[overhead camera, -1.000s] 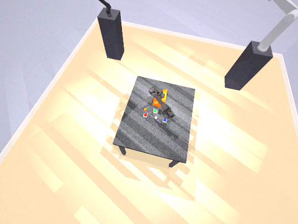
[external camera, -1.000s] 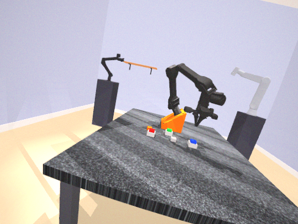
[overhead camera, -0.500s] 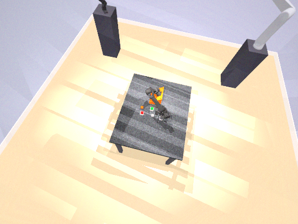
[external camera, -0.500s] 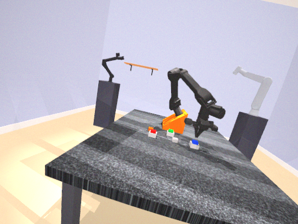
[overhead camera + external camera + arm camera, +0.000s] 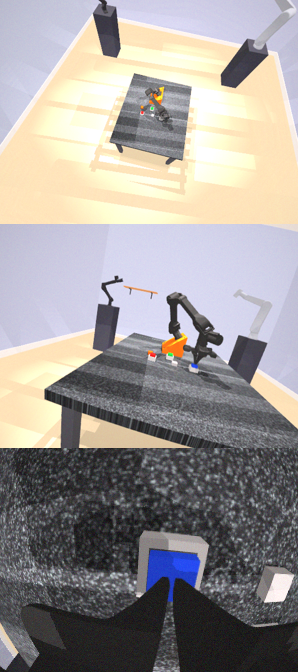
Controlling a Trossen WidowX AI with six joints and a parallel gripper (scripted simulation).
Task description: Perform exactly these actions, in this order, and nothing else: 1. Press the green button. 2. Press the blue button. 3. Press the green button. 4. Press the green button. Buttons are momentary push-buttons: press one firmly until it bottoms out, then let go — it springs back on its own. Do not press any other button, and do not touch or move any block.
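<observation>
Now: the blue button 10 mm below my gripper tip. Also, from my gripper tip: red button (10 mm behind, 260 mm to the right, 10 mm below); then green button (100 mm behind, 140 mm to the right, 10 mm below); then small white block (10 mm behind, 120 mm to the right, 30 mm below).
</observation>
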